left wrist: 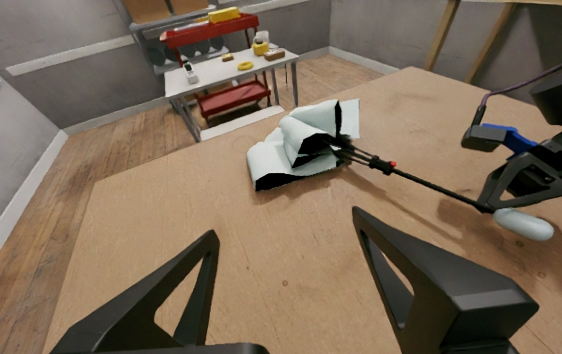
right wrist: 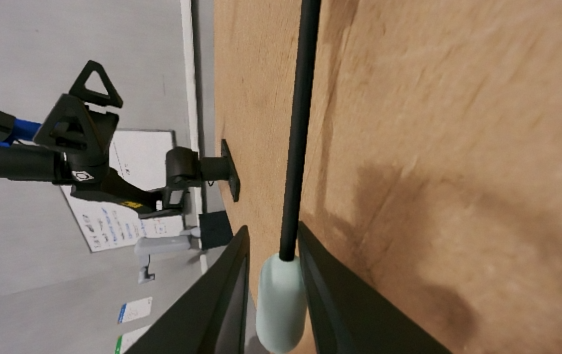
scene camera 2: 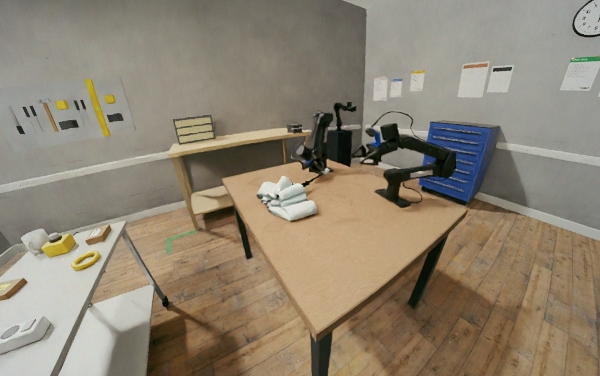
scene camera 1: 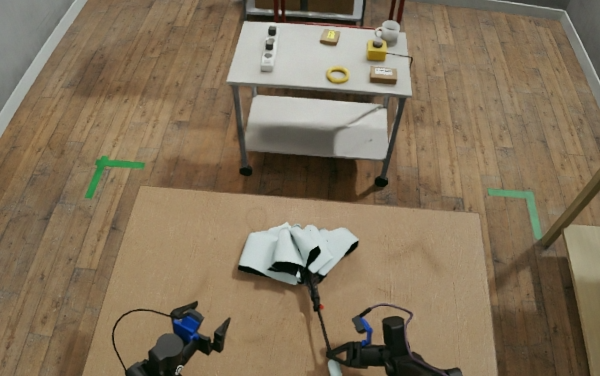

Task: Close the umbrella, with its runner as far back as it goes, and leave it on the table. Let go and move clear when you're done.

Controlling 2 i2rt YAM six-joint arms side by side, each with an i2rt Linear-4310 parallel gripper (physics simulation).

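The umbrella's pale canopy [scene camera 1: 295, 250] [scene camera 2: 287, 197] [left wrist: 305, 130] is partly folded in loose, fanned-out lobes on the table. Its black runner [scene camera 1: 316, 301] [left wrist: 382, 165], with a red button beside it, sits on the shaft [scene camera 1: 324, 330] [left wrist: 435, 188] [right wrist: 300, 110] below the canopy, ribs spreading from it. My right gripper [scene camera 1: 331, 354] [scene camera 2: 319, 171] [left wrist: 483, 208] [right wrist: 273, 230] is shut on the shaft at the top of the pale handle [scene camera 1: 334, 368] [left wrist: 522, 224] [right wrist: 281, 305], holding that end above the table. My left gripper [scene camera 1: 212, 312] [scene camera 2: 361, 157] [left wrist: 282, 224] is open and empty, left of the shaft in scene camera 1.
The brown table [scene camera 1: 175, 225] [scene camera 2: 360, 240] [left wrist: 150, 210] carries the umbrella. Beyond it stands a white cart [scene camera 1: 300, 87] [scene camera 2: 80, 300] with a mug, a yellow ring and small boxes. A wooden bench [scene camera 1: 582, 245] [scene camera 2: 240, 138] and a blue cabinet [scene camera 2: 452, 160] stand off the table.
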